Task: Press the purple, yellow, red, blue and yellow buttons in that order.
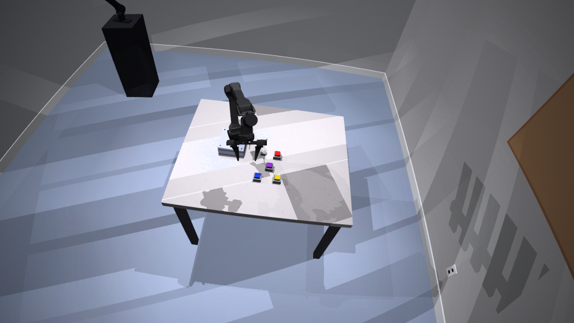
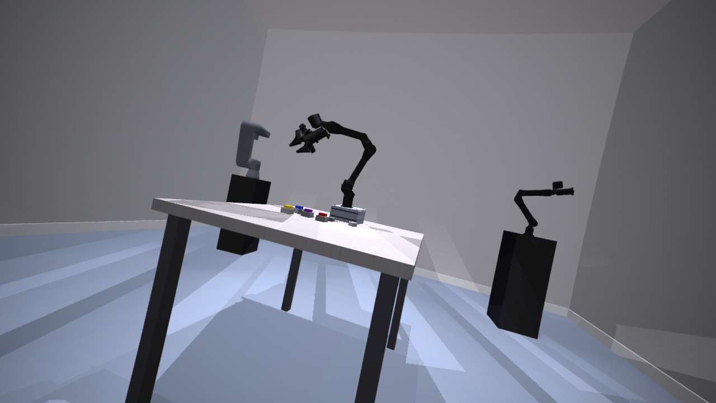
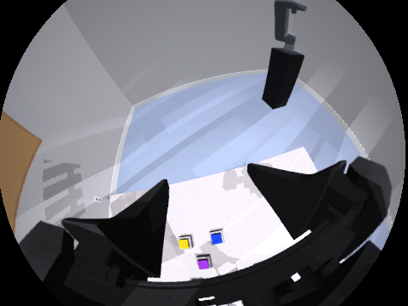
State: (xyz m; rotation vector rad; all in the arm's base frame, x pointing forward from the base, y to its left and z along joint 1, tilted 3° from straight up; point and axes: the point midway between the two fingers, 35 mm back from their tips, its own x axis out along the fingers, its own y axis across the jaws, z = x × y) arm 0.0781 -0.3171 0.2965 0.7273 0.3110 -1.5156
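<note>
Right now the purple button is 130 mm ahead of my gripper tip, 210 mm to the left of it and 310 mm below it. Also, from my gripper tip: yellow button (180 mm ahead, 120 mm to the left, 310 mm below); then blue button (60 mm ahead, 130 mm to the left, 310 mm below); then red button (180 mm ahead, 300 mm to the left, 310 mm below).
</note>
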